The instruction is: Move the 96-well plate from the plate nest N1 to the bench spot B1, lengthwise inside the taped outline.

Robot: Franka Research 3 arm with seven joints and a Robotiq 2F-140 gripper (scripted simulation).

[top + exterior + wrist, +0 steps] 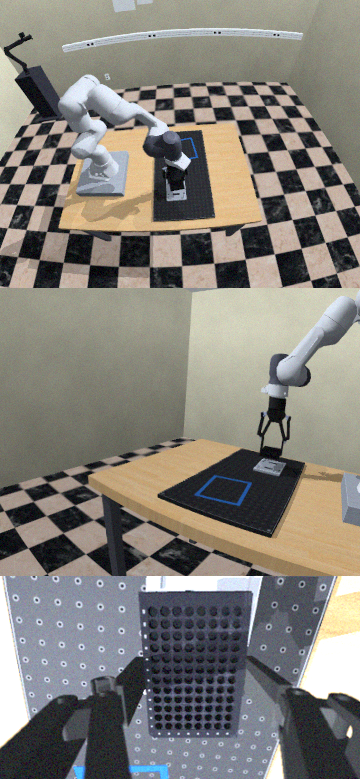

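Right now the white plate nest is 10 mm behind my hand, 20 mm to the right of it and 90 mm below it. Round my hand: 96-well plate 20 mm below.
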